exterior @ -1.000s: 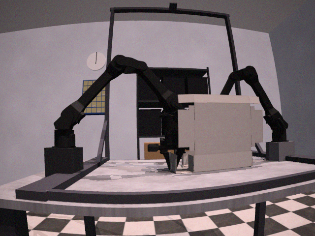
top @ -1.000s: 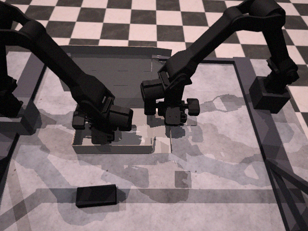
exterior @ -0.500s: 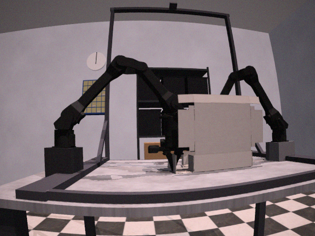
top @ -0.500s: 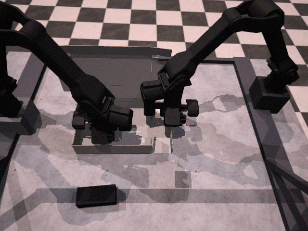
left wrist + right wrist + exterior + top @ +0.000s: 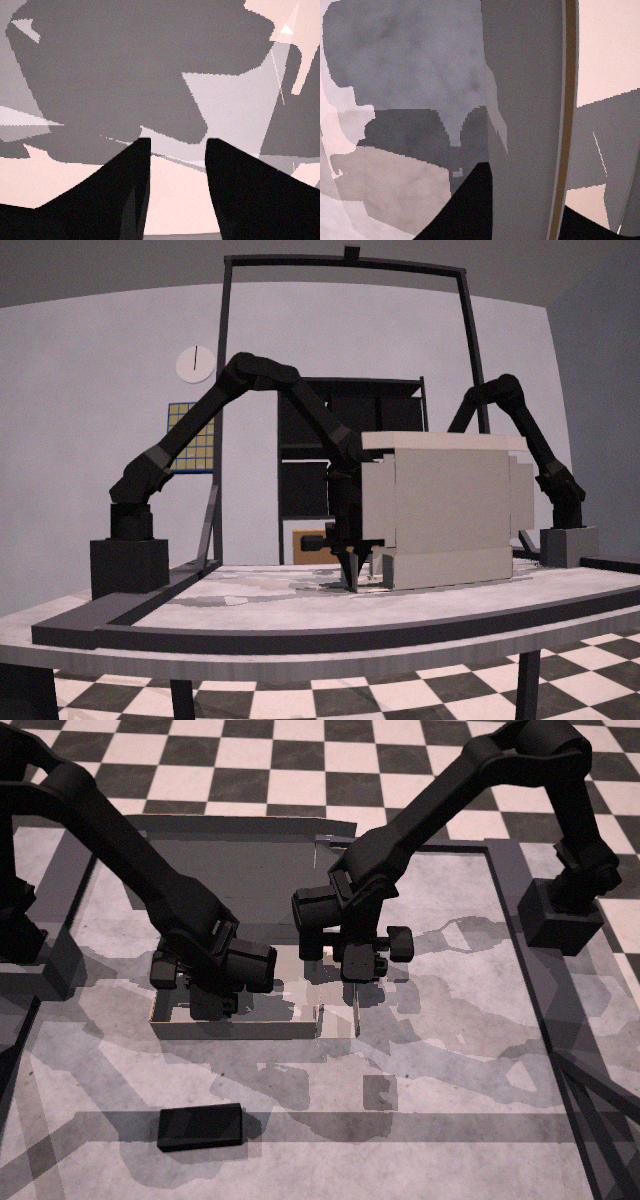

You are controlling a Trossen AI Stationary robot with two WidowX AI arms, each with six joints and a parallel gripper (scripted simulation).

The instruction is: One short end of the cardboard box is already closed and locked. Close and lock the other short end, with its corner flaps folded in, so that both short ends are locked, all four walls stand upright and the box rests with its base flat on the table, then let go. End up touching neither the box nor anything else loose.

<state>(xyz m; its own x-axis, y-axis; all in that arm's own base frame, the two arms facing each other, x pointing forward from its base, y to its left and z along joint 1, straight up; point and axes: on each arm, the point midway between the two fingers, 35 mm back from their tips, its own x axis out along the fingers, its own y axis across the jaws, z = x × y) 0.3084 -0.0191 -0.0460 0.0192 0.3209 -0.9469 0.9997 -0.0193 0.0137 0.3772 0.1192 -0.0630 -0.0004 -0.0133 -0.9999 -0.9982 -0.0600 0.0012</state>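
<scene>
Right now my left hand is 230 mm past the black block, 30 mm to the right of it and 20 mm above it.
</scene>
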